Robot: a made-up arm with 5 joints. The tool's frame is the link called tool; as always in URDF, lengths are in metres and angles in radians. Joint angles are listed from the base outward. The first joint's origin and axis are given. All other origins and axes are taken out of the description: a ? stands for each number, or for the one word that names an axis. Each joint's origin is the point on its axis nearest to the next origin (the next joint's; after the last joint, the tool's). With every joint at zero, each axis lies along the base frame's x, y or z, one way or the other. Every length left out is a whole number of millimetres.
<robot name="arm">
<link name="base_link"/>
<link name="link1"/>
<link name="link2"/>
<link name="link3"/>
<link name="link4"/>
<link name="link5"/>
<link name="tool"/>
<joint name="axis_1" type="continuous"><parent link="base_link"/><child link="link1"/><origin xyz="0.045 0.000 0.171"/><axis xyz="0 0 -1"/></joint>
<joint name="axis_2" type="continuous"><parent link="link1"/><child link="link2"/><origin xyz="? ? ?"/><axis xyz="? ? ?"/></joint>
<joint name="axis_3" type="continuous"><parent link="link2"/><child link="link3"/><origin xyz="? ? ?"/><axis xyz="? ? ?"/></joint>
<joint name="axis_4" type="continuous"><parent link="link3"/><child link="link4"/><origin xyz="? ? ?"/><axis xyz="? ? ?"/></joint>
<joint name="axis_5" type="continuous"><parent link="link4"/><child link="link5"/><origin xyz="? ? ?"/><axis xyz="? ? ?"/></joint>
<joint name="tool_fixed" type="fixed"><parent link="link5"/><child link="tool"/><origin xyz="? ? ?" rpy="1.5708 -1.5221 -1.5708"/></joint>
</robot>
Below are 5 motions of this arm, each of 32 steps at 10 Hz.
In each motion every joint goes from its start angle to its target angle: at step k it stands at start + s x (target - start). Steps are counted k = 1, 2, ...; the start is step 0. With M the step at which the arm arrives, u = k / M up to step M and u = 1 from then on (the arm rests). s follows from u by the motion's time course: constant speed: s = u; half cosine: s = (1 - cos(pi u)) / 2; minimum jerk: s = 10 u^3 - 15 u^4 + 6 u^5.
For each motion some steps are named. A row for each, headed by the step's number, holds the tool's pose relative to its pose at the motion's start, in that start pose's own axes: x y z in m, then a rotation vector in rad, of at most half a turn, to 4 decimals.
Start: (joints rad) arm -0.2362 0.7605 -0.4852 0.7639 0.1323
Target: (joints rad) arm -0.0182 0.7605 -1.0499 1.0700 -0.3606
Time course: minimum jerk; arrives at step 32
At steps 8, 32:
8: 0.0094 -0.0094 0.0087 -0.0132 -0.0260 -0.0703
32: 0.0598 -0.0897 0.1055 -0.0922 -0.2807 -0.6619

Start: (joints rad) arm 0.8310 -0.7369 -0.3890 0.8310 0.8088
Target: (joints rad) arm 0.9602 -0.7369 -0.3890 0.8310 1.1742
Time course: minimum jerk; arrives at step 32
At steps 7, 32:
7: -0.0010 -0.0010 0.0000 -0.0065 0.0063 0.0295
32: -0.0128 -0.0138 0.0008 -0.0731 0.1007 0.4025

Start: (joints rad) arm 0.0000 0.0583 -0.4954 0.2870 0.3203
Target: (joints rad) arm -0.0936 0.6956 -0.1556 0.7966 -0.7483
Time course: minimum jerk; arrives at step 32
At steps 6, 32:
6: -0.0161 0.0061 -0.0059 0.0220 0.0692 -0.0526
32: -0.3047 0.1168 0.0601 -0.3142 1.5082 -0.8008

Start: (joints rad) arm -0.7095 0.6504 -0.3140 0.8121 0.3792
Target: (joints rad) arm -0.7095 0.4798 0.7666 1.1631 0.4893
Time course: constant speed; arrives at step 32
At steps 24, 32:
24: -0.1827 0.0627 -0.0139 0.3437 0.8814 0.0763
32: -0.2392 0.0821 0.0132 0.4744 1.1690 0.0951

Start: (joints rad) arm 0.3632 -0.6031 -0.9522 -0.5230 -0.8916
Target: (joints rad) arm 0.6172 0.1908 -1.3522 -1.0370 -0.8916
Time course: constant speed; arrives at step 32
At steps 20, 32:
20: -0.0450 -0.0749 0.0507 0.1090 0.0223 0.1358
32: -0.0522 -0.1177 0.0961 0.1770 0.0399 0.2143

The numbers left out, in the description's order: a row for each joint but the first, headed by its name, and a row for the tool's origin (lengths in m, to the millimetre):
axis_2: xyz 0.038 0.003 0.000, axis 0 1 0
axis_3: xyz 0.029 0.000 0.115, axis 0 1 0
axis_4: xyz 0.199 0.000 0.008, axis 0 1 0
axis_5: xyz 0.089 0.000 0.000, axis -1 0 0
tool: xyz 0.000 0.000 0.000

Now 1 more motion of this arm.
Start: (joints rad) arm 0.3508 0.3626 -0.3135 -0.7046 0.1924
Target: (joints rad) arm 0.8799 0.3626 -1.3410 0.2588 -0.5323
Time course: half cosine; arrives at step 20
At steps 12, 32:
12: 0.1220 -0.1314 -0.0275 -0.2652 -0.0666 -0.2546
32: 0.1990 -0.1707 -0.0003 -0.3861 -0.1500 -0.3785

